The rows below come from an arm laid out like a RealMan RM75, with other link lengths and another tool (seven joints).
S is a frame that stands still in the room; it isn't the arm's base.
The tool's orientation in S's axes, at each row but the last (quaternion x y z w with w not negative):
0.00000 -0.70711 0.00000 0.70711
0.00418 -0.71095 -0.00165 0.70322
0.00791 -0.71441 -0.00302 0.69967
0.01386 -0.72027 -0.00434 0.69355
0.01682 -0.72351 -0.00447 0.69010
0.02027 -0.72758 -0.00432 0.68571
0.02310 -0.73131 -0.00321 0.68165
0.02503 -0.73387 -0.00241 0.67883
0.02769 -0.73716 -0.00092 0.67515
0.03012 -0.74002 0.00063 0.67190
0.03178 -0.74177 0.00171 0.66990
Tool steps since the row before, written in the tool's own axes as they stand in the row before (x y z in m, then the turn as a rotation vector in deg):
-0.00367 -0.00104 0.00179 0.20 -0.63 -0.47
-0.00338 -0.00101 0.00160 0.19 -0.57 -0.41
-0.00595 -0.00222 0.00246 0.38 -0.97 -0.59
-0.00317 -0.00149 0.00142 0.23 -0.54 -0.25
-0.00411 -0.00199 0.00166 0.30 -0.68 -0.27
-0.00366 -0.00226 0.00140 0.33 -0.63 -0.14
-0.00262 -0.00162 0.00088 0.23 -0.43 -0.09
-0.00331 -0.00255 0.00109 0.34 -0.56 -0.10
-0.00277 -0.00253 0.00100 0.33 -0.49 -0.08
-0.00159 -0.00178 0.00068 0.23 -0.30 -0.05
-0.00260 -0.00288 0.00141 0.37 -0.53 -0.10
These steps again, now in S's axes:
-0.00179 -0.00104 -0.00367 0.47 -0.63 0.20
-0.00156 -0.00099 -0.00341 0.41 -0.57 0.19
-0.00232 -0.00214 -0.00603 0.59 -0.97 0.38
-0.00128 -0.00143 -0.00326 0.25 -0.54 0.23
-0.00143 -0.00189 -0.00424 0.27 -0.68 0.29
-0.00113 -0.00216 -0.00381 0.14 -0.64 0.32
-0.00065 -0.00154 -0.00273 0.09 -0.44 0.22
-0.00075 -0.00245 -0.00348 0.09 -0.57 0.33
-0.00065 -0.00245 -0.00294 0.07 -0.50 0.32
-0.00044 -0.00174 -0.00172 0.04 -0.31 0.22
-0.00100 -0.00282 -0.00284 0.09 -0.54 0.36

